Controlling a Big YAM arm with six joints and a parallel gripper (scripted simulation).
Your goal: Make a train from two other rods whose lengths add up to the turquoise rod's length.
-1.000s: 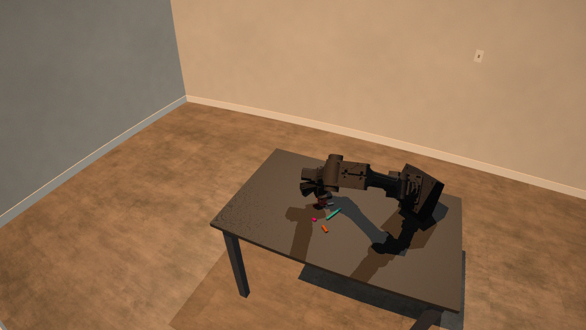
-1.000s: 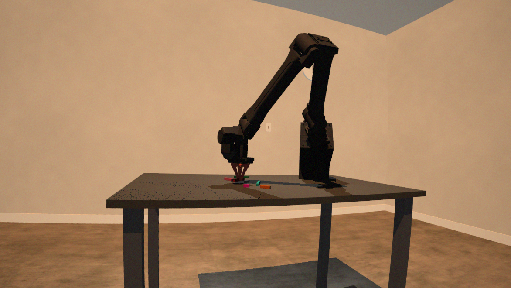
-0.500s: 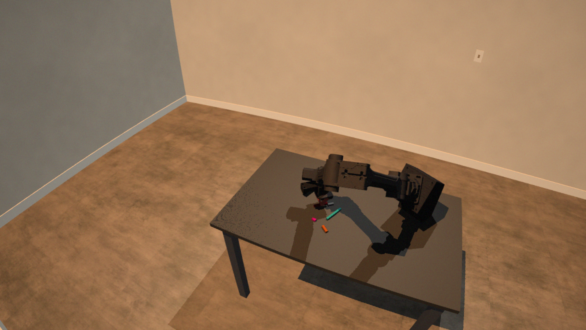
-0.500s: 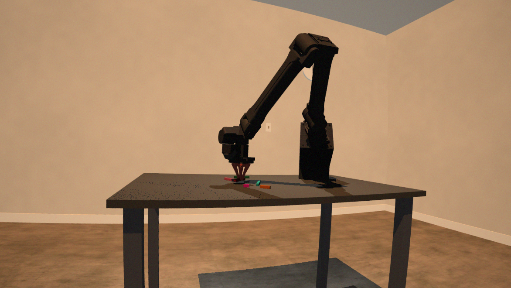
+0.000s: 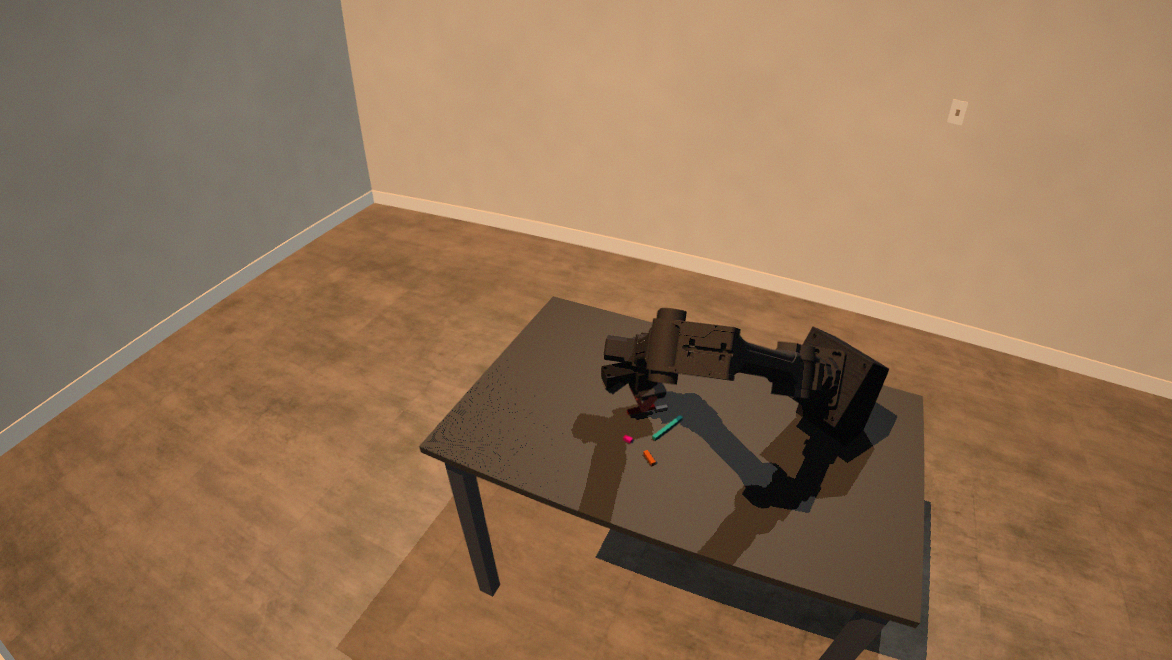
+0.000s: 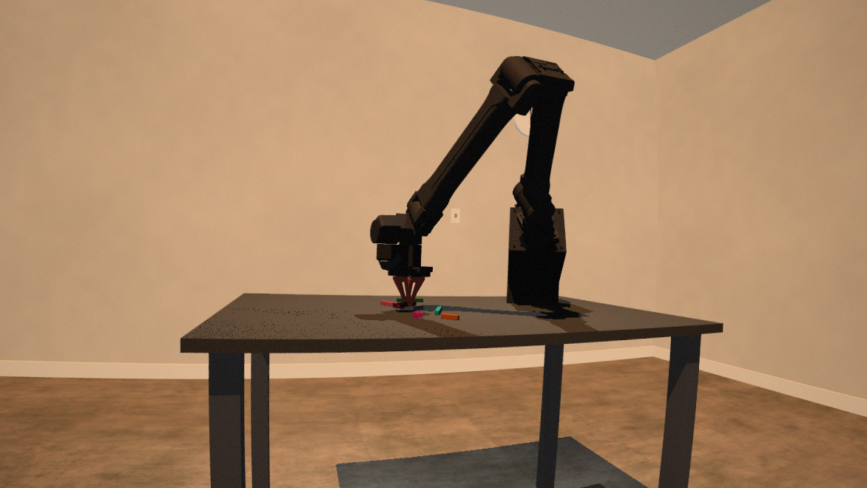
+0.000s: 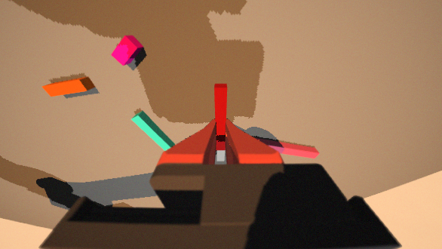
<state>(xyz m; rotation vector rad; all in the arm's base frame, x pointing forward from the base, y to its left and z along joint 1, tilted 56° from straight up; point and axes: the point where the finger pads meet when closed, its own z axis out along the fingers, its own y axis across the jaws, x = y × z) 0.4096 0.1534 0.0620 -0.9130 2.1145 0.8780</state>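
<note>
Right now the red rod is 10 mm to the left of my hand. Round my hand: grey rod 30 mm behind, 40 mm to the right, 20 mm below; then turquoise rod 80 mm behind, 10 mm to the left, 20 mm below; then pink rod 40 mm ahead, 80 mm to the right, 20 mm below.
</note>
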